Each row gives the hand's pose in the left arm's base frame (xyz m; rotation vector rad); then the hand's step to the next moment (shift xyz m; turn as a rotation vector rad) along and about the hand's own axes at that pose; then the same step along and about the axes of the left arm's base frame.
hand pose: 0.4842 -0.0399 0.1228 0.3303 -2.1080 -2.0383
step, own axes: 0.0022 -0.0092 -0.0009 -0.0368 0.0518 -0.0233
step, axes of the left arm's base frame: -0.0016 -0.0018 -0.0092 0.0405 -0.0101 0.0533
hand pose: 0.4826 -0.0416 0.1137 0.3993 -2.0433 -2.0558
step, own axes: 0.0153 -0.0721 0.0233 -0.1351 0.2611 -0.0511
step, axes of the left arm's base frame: -0.0195 0.0177 -0.0727 0.1344 -0.0056 0.2664
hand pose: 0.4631 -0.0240 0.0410 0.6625 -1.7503 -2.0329
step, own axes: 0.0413 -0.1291 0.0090 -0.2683 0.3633 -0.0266
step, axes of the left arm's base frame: -0.0362 0.0040 -0.1309 0.2271 0.0736 0.3843
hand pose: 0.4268 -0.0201 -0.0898 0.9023 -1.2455 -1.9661
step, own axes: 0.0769 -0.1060 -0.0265 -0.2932 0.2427 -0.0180
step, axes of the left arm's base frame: -0.0377 -0.0371 -0.1227 0.2162 0.1400 0.2808
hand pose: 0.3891 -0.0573 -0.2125 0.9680 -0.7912 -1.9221
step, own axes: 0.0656 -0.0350 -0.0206 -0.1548 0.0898 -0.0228
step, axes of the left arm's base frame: -0.0200 -0.0443 -0.0599 0.1106 0.0895 0.1110
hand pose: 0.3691 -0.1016 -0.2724 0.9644 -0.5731 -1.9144
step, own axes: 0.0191 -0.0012 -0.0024 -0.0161 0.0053 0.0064
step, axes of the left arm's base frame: -0.0044 -0.0160 -0.0098 0.0024 0.0114 0.0139
